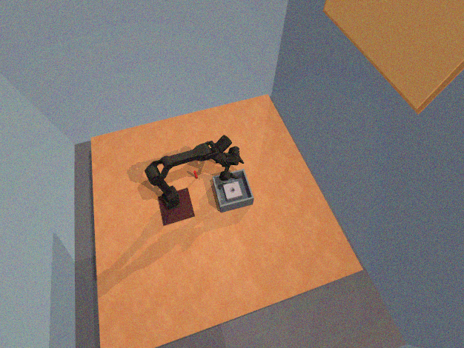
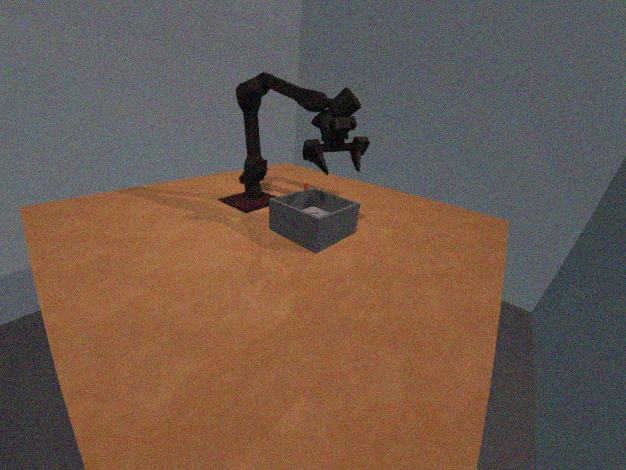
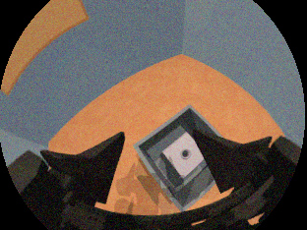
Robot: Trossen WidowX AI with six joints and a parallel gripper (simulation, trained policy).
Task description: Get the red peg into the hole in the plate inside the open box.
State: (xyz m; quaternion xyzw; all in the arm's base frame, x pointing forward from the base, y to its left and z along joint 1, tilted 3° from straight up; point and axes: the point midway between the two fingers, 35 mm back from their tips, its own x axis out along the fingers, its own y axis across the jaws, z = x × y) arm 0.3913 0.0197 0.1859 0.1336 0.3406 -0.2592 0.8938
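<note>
My gripper tip is now 240 mm past the red peg, 130 mm to the right of it and 150 mm above it. From my gripper tip the other things lie so: grey box: 60 mm behind, 40 mm to the right, 160 mm below; then light grey plate: 60 mm behind, 40 mm to the right, 140 mm below.
</note>
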